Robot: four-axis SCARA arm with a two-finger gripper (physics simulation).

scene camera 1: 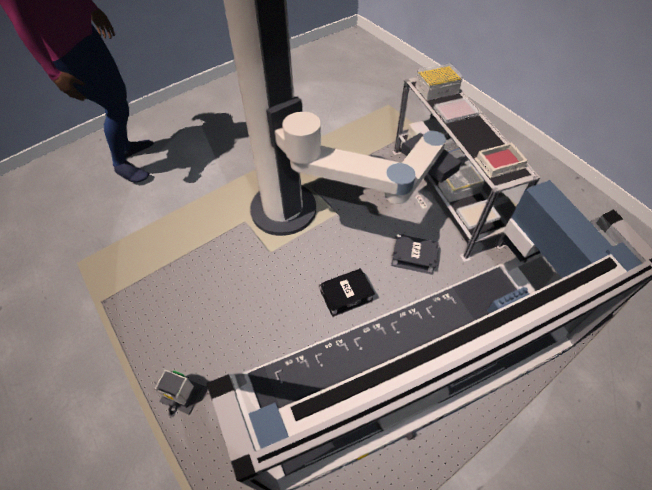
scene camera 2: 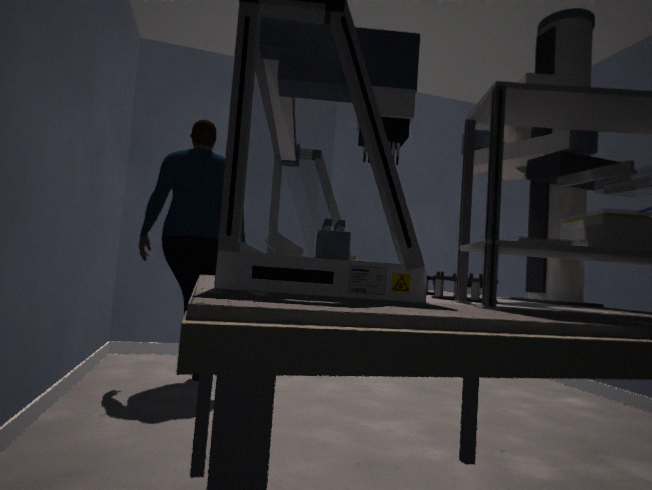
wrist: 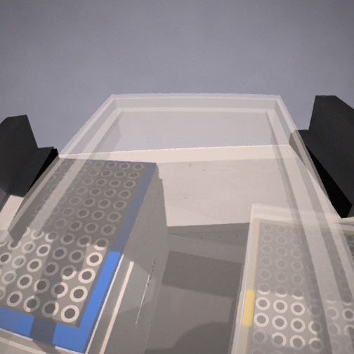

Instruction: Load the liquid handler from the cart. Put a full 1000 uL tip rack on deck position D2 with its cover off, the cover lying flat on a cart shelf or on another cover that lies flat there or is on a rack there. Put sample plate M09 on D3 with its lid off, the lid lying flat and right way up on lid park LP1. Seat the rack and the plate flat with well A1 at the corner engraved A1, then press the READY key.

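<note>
My gripper [wrist: 172, 124] is shut on a clear cover [wrist: 195, 102] [scene camera 2: 621, 184]. The cover is held level above a blue-edged tip rack [wrist: 112, 265] at left and a yellow-edged rack [wrist: 248, 305] at right in the wrist view. The yellow-edged rack [scene camera 1: 466, 181] [scene camera 2: 606, 230] is on the cart's lower shelf. The fingers are hidden in scene camera 1. The cart [scene camera 1: 479, 226] [scene camera 2: 494, 194] carries a pink-topped plate [scene camera 1: 455, 109] on top; M09 cannot be read. A dark park [scene camera 1: 427, 258], apparently labelled LP1, lies on the table. The deck [scene camera 1: 474, 289] shows bare marked positions.
On the cart top are a yellow tip rack [scene camera 1: 440, 76] and a box with a red inside [scene camera 1: 501, 159]. A pale flat item [scene camera 1: 477, 214] lies on the lower shelf. A black stand marked RG [scene camera 1: 361, 287] and a small grey device [scene camera 1: 173, 387] stand on the table.
</note>
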